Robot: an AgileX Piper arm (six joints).
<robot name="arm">
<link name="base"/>
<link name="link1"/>
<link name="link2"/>
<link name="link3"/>
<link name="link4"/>
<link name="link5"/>
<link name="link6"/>
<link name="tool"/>
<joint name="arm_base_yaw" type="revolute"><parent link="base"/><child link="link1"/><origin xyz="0 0 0.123"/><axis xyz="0 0 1"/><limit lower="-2.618" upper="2.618"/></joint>
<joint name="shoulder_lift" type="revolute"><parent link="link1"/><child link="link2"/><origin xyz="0 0 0"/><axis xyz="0 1 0"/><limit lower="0" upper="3.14"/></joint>
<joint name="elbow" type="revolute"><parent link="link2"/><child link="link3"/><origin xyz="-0.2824 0 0.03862"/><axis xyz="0 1 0"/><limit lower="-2.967" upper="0"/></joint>
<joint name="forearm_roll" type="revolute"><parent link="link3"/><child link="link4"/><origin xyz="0.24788 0 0.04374"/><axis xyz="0.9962 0 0.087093"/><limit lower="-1.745" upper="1.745"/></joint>
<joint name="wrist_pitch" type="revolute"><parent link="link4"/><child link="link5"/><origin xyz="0 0 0"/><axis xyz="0 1 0"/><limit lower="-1.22" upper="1.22"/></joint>
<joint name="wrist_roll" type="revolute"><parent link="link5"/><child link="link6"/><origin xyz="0.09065 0 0.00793"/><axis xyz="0.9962 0 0.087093"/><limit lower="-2.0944" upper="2.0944"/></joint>
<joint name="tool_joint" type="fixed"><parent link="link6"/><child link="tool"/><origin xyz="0 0 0" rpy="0 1.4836 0"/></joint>
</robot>
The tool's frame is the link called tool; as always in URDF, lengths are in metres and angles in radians.
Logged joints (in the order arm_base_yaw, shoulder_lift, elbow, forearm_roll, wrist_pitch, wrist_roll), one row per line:
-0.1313 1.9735 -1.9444 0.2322 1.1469 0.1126
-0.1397 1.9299 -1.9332 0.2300 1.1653 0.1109
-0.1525 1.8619 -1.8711 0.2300 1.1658 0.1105
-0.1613 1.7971 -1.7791 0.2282 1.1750 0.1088
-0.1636 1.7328 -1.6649 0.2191 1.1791 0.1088
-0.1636 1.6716 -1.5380 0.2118 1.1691 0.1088
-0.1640 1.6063 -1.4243 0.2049 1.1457 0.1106
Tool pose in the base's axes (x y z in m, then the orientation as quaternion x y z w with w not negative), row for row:
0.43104 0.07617 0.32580 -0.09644 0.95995 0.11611 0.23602
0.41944 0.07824 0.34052 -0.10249 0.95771 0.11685 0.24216
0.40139 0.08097 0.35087 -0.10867 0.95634 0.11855 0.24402
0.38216 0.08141 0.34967 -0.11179 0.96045 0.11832 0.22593
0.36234 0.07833 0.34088 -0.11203 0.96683 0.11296 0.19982
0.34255 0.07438 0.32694 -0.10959 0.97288 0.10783 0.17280
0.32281 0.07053 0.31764 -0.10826 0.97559 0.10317 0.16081
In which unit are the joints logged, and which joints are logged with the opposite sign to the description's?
The joints are logged in radians. Opposite sign: arm_base_yaw, wrist_roll.
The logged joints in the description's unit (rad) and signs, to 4 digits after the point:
0.1313 1.9735 -1.9444 0.2322 1.1469 -0.1126
0.1397 1.9299 -1.9332 0.2300 1.1653 -0.1109
0.1525 1.8619 -1.8711 0.2300 1.1658 -0.1105
0.1613 1.7971 -1.7791 0.2282 1.1750 -0.1088
0.1636 1.7328 -1.6649 0.2191 1.1791 -0.1088
0.1636 1.6716 -1.5380 0.2118 1.1691 -0.1088
0.1640 1.6063 -1.4243 0.2049 1.1457 -0.1106

